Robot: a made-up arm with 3 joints. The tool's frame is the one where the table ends. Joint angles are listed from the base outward.
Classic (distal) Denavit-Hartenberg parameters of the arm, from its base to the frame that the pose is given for. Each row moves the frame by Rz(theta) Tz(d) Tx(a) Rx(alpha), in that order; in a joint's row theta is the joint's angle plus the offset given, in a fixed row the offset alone. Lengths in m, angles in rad.
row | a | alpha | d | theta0
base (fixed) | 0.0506 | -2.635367 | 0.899 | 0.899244
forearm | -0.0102 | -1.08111 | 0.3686 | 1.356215
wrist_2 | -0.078 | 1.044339 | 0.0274 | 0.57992
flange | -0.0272 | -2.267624 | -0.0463 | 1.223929
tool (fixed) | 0 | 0 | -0.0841 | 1.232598
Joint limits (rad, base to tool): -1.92..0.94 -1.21..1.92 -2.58..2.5
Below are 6 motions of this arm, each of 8 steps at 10 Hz.
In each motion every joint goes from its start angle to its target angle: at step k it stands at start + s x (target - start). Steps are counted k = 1, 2, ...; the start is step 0. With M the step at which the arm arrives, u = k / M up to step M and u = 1 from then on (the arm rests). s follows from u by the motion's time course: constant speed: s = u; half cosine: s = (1 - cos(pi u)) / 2; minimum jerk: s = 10 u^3 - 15 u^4 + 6 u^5.
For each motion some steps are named. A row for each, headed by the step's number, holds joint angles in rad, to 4 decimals.
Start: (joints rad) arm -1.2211 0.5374 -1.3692
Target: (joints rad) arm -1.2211 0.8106 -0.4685
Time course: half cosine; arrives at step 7
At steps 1, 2, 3, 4, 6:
1: -1.2211 0.5509 -1.3246
2: -1.2211 0.5888 -1.1996
3: -1.2211 0.6436 -1.0191
4: -1.2211 0.7044 -0.8186
6: -1.2211 0.7971 -0.5131

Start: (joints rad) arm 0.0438 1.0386 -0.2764
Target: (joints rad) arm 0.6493 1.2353 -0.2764
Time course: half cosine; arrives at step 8
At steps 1, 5, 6, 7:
1: 0.0668 1.0461 -0.2764
5: 0.4624 1.1746 -0.2764
6: 0.5606 1.2065 -0.2764
7: 0.6263 1.2278 -0.2764

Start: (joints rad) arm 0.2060 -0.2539 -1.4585
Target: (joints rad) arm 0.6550 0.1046 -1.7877
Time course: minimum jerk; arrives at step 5
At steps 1, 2, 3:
1: 0.2320 -0.2331 -1.4776
2: 0.3485 -0.1401 -1.5630
3: 0.5125 -0.0092 -1.6832

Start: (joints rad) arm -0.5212 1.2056 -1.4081
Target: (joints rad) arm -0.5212 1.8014 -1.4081
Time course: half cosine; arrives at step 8
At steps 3, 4, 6, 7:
3: -0.5212 1.3895 -1.4081
4: -0.5212 1.5035 -1.4081
6: -0.5212 1.7141 -1.4081
7: -0.5212 1.7787 -1.4081

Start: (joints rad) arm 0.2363 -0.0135 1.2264
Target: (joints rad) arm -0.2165 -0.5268 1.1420
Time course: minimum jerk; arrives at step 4
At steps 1, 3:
1: 0.1894 -0.0666 1.2177
3: -0.1696 -0.4737 1.1507

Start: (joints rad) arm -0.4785 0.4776 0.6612
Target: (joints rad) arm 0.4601 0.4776 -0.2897
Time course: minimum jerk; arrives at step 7
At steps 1, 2, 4, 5, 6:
1: -0.4567 0.4776 0.6391
2: -0.3427 0.4776 0.5236
4: 0.1148 0.4776 0.0601
5: 0.3243 0.4776 -0.1521
6: 0.4383 0.4776 -0.2676

